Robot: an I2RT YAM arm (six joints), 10 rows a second.
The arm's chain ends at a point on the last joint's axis. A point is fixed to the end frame.
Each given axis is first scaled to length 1.
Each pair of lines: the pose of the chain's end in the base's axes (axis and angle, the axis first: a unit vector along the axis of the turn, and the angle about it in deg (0 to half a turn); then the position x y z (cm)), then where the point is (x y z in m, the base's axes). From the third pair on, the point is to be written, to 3 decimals.
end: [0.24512 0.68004 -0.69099 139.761 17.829 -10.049 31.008]
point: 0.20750 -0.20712 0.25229
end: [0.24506 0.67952 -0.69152 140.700 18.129 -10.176 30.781]
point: 0.20859 -0.20856 0.24942
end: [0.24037 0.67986 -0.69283 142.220 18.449 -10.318 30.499]
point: 0.209 -0.210 0.246
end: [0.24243 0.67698 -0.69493 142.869 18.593 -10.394 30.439]
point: 0.209 -0.211 0.245
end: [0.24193 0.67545 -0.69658 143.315 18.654 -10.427 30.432]
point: 0.208 -0.212 0.245
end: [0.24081 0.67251 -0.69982 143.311 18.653 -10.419 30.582]
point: 0.208 -0.212 0.248
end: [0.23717 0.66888 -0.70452 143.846 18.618 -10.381 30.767]
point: 0.206 -0.213 0.250
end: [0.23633 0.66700 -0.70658 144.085 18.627 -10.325 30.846]
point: 0.206 -0.213 0.252
